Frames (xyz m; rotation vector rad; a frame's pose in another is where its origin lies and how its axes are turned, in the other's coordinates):
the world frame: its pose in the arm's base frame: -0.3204 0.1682 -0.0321 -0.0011 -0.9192 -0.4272
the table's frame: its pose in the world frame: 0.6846 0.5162 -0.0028 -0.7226 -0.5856 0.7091
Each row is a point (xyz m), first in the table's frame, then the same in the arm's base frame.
Working: the table's frame: its pose in the arm's base frame: 0.2287 0.3961 0.5858 -1.1300 -1.2115 -0.0628

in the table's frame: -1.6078 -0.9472 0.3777
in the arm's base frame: -1.2563 -0.6132 -0.0475
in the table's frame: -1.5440 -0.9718 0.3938
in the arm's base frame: -1.2551 -0.5818 0.0153
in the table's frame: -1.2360 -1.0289 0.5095
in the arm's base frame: -1.2405 -0.3728 0.2754
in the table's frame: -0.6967 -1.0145 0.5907
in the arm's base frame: -1.0635 -0.0365 0.6668
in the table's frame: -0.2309 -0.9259 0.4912
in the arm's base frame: -0.7479 0.1712 0.9700
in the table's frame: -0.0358 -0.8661 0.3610
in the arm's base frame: -0.5406 0.2067 1.0898
